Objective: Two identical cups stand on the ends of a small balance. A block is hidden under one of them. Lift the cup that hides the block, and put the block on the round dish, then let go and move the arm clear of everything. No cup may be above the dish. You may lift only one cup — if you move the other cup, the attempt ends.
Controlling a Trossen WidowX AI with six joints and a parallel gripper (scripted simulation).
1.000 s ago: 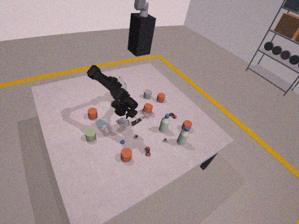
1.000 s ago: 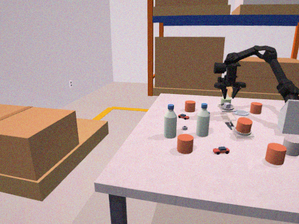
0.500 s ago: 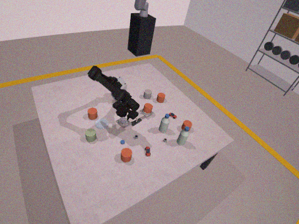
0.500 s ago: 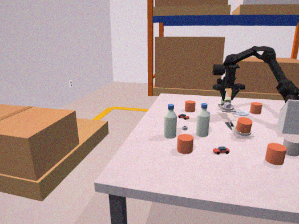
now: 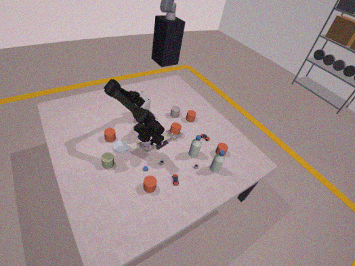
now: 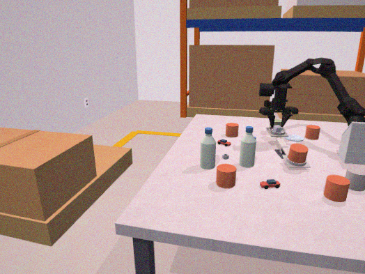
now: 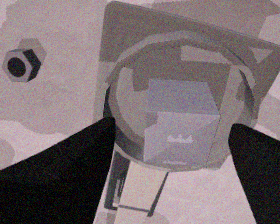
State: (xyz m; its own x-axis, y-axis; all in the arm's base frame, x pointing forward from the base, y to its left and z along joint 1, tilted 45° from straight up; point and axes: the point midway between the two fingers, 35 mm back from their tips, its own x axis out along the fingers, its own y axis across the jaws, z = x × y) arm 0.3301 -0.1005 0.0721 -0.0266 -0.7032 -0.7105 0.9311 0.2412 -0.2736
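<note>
Now: gripper tip 10 mm above the grey block. Also, from my gripper tip: small blue disc (110 mm ahead, 90 mm below, 70 mm to the right); then pale round dish (130 mm to the right, 120 mm behind, 90 mm below); then green cylinder (260 mm to the right, 60 mm below, 40 mm behind).
</note>
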